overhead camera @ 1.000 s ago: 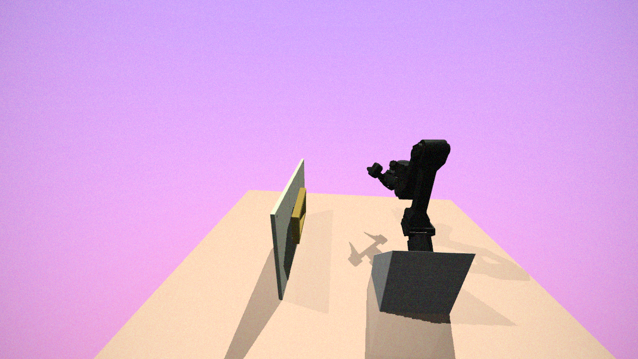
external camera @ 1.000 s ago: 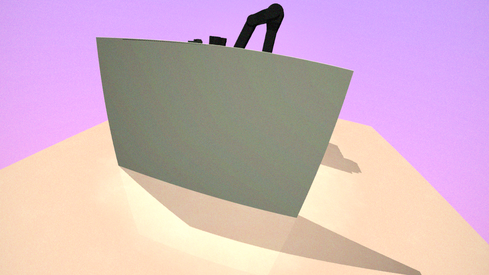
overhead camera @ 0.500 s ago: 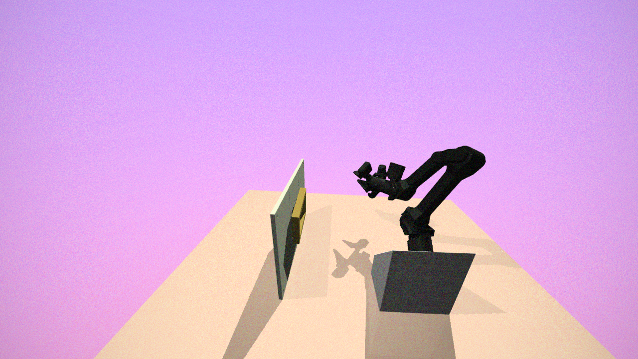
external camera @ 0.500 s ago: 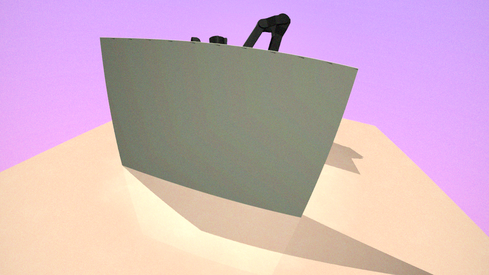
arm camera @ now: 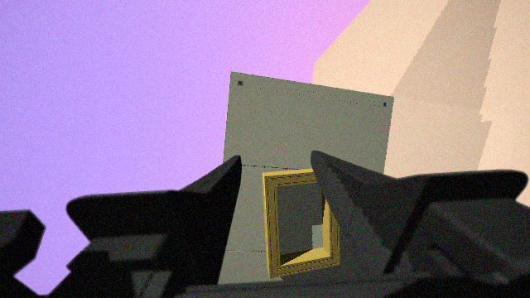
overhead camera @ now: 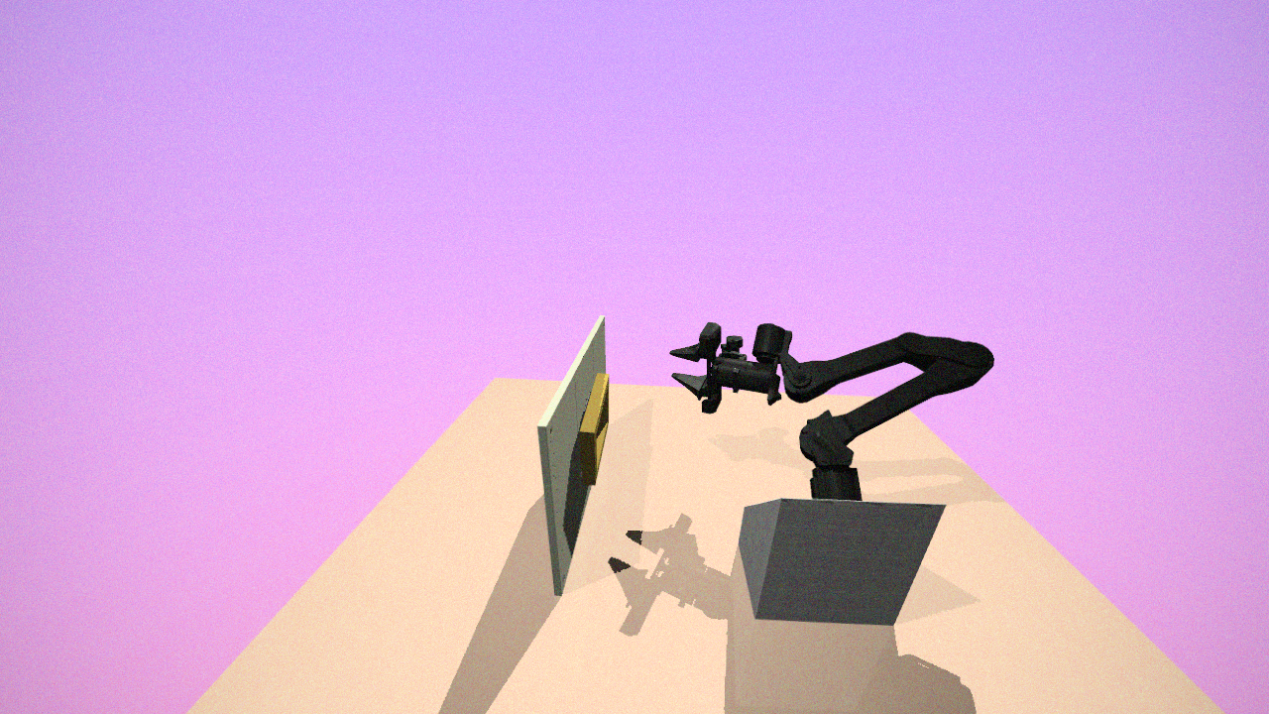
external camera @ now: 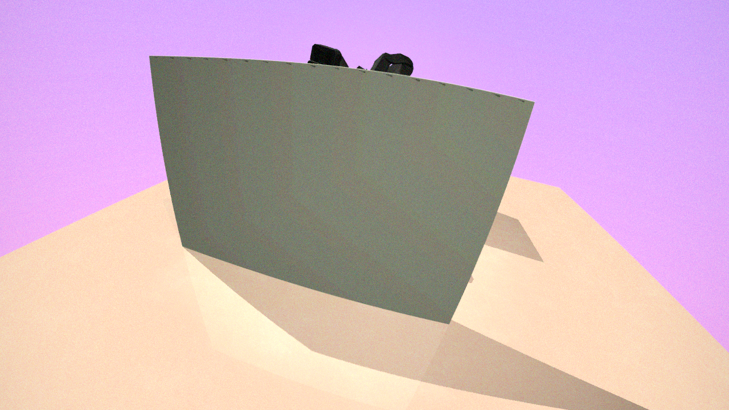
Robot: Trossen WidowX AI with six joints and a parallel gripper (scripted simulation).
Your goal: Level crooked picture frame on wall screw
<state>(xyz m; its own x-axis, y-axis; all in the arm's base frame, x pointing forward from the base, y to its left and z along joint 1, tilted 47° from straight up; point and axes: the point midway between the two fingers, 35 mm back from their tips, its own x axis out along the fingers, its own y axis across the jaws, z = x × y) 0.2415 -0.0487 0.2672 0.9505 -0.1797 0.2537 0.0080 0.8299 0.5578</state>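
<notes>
The yellow picture frame is 140 mm ahead of my gripper tip, 130 mm to the left of it and 90 mm below it. Round my gripper tip: wall panel: 150 mm ahead, 120 mm to the left, 100 mm below.
</notes>
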